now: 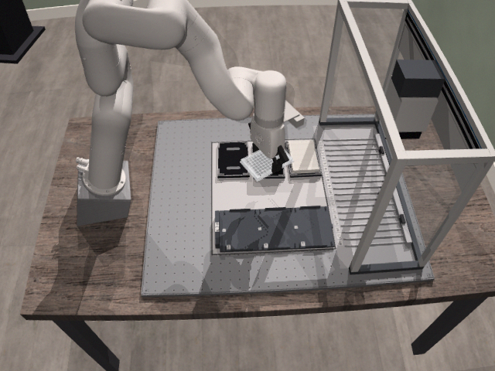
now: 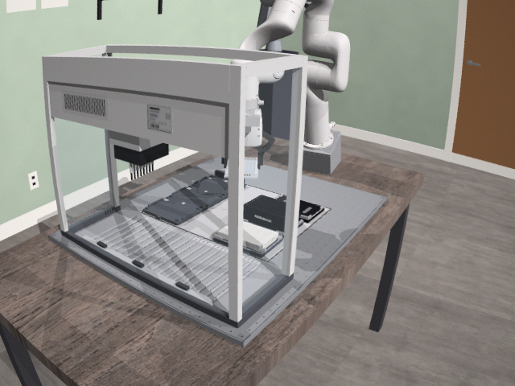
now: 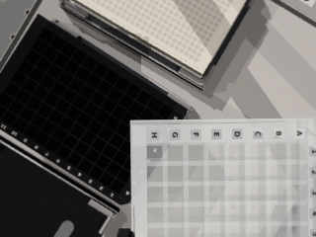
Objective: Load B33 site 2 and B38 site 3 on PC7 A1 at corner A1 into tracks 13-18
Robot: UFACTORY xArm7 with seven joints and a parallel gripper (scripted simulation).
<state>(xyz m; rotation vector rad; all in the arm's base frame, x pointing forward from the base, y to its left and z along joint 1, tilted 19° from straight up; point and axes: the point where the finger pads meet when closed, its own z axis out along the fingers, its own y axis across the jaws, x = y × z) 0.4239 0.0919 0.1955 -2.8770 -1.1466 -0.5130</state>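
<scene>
My gripper is now 140 mm to the left of the dark carrier PC7, 130 mm above it and 50 mm short of it. The rest, counted from my hand: 96-well plate B38 (10 mm below); nest S1 (140 mm below, 120 mm behind, 90 mm to the left); black deep-well block B83 (110 mm to the left, 110 mm below, 10 mm behind).
</scene>
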